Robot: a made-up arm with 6 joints.
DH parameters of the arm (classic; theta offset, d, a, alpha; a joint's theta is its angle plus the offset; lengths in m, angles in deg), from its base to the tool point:
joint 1: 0 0.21 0 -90
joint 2: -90 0 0.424 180
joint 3: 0 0 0 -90
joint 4: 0 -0.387 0 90
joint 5: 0 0.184 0 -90
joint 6: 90 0 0 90
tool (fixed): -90 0 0 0
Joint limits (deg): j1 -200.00..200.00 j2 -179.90..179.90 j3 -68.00..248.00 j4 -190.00..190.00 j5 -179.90..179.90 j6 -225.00..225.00
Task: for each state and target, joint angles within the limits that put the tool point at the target. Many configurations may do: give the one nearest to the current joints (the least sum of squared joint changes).
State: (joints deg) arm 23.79 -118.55 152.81 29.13 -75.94 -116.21
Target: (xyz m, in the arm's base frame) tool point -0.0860 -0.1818 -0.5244
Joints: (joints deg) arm 15.27 -145.47 125.56 33.89 -75.94 -116.21
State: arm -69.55 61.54 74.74 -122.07 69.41 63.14
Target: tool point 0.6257 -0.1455 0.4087
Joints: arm -22.70 35.37 35.74 -125.63 69.41 63.14
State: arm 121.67 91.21 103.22 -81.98 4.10 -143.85
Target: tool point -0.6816 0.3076 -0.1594
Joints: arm 155.63 104.28 91.54 -90.32 4.10 -143.85
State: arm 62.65 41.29 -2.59 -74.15 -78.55 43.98
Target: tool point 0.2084 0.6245 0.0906
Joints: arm 75.83 61.97 38.12 -74.49 -78.55 43.98
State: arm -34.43 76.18 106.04 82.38 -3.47 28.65
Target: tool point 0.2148 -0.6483 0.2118
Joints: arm -67.74 126.66 138.73 75.28 -3.47 28.65
